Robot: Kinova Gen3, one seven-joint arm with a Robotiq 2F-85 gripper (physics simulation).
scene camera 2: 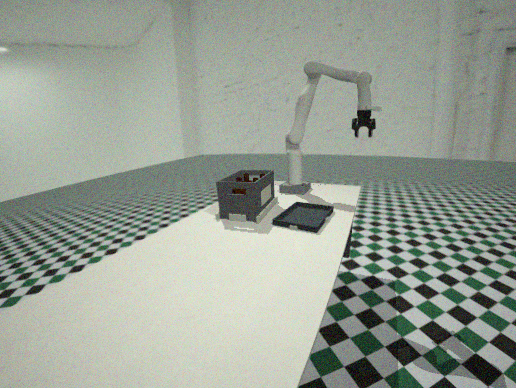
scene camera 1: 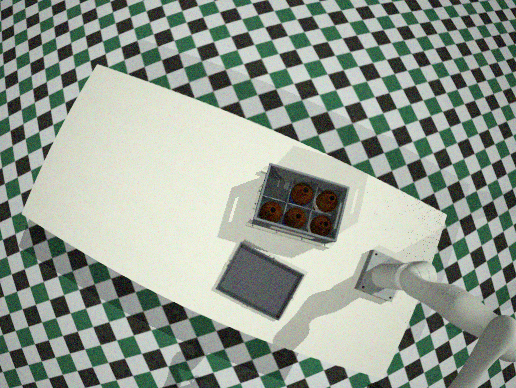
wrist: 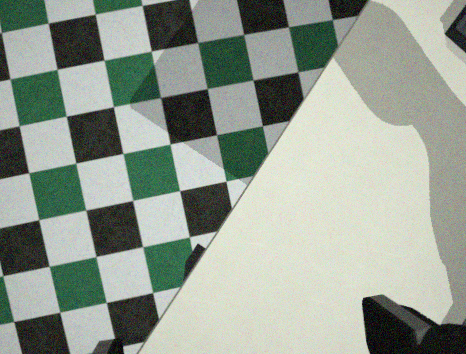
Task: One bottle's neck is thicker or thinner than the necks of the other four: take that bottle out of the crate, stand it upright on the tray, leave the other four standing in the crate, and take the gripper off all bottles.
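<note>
A dark grey crate stands upright on the table. Several brown bottles stand in it: two in the upper row, at the middle and right, and three in the lower row, at left, middle and right. The upper left compartment is empty. Neck thickness cannot be told apart here. The dark tray lies flat beside the crate, empty. My gripper is open and empty, pointing down, high up and away from crate and tray.
The white table bears the crate, the tray and the arm's base. The base stands to the right of the tray in scene camera 1. The table's edge runs diagonally through the wrist view, with checkered floor beyond it.
</note>
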